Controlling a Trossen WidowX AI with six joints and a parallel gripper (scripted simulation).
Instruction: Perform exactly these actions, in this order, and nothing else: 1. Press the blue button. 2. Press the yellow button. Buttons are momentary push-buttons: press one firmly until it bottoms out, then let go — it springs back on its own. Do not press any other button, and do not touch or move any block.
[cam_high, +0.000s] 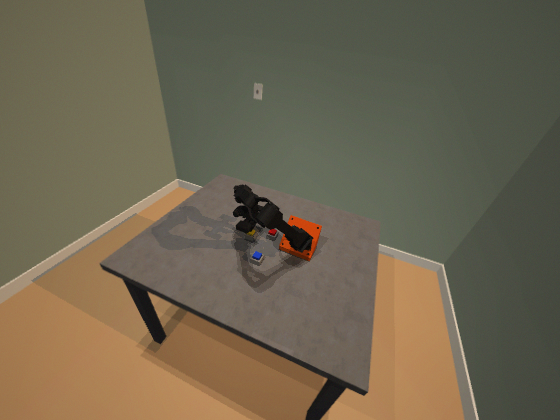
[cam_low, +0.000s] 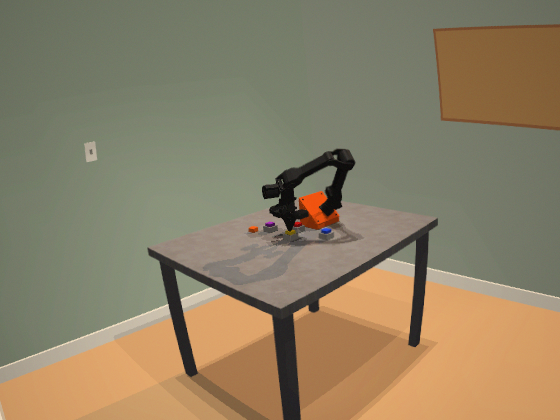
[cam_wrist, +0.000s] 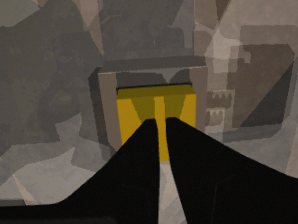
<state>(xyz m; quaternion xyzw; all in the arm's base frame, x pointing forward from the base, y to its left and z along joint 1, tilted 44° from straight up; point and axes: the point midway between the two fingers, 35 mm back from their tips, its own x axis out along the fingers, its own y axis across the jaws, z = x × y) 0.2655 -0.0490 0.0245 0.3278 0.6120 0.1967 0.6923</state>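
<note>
Right now my gripper tip is 1 cm above the yellow button. Also, from my gripper tip: purple button (5 cm behind, 15 cm to the right, 1 cm below); blue button (8 cm behind, 14 cm to the left, 1 cm below); red button (10 cm behind, 4 cm to the right, 1 cm below).
</note>
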